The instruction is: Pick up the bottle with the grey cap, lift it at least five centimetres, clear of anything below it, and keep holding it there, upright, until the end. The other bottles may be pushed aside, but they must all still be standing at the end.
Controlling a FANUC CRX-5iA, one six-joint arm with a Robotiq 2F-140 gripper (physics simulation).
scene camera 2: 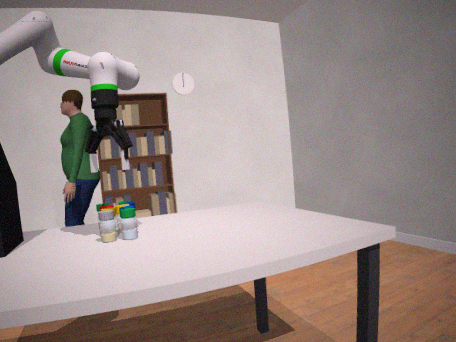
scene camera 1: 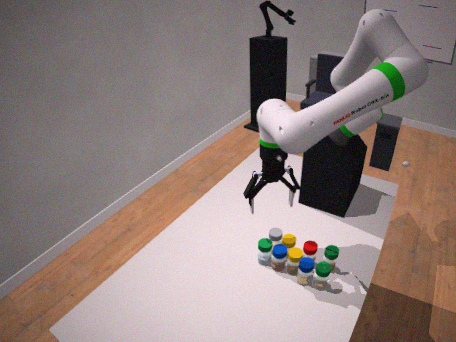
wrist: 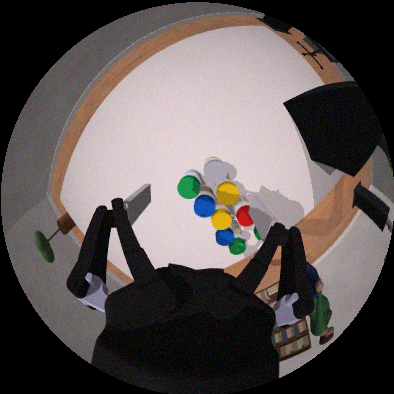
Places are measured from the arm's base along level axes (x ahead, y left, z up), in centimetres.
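Where they show: gripper, fingertip midpoint: (scene camera 2: 109, 171) (scene camera 1: 271, 208) (wrist: 200, 198); arm's base, origin of the base link: (scene camera 1: 335, 132).
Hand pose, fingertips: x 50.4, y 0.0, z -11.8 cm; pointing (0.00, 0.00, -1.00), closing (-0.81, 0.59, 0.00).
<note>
Each offset is from my fingertips to the top centre of the thing.
The bottle with the grey cap @[dx -2.9, dy +0.9, dz -13.6 cm] (scene camera 1: 275, 234) (scene camera 2: 106, 215) (wrist: 216, 171) stands upright on the table at one corner of the bottle group. A green-capped bottle @[dx +4.5, dy +1.2, dz -13.6 cm] (scene camera 1: 265, 245) (scene camera 2: 127, 213) (wrist: 188, 187) and a yellow-capped bottle @[dx -3.0, dy +7.2, dz -13.6 cm] (scene camera 1: 289, 240) (wrist: 228, 193) stand close beside it. A blue-capped bottle @[dx +3.8, dy +7.5, dz -13.6 cm] (scene camera 1: 279, 251) (wrist: 204, 206) stands near both. In scene camera 1, bottles in front partly hide the grey-capped bottle's body. My gripper (scene camera 1: 271, 204) (scene camera 2: 109, 164) (wrist: 200, 198) is wide open and empty, pointing down, well above the bottles.
Another yellow-capped bottle @[dx +1.7, dy +13.2, dz -13.6 cm] (scene camera 1: 295, 255) (wrist: 221, 219), a red-capped bottle @[dx -4.8, dy +15.8, dz -13.6 cm] (scene camera 1: 310, 247) (wrist: 244, 216), another blue-capped bottle @[dx +3.4, dy +19.2, dz -13.6 cm] (scene camera 1: 306, 265) (wrist: 225, 237) and two green-capped bottles stand upright further along the group. The black robot pedestal (scene camera 1: 330, 175) (wrist: 335, 125) stands beyond the bottles.
</note>
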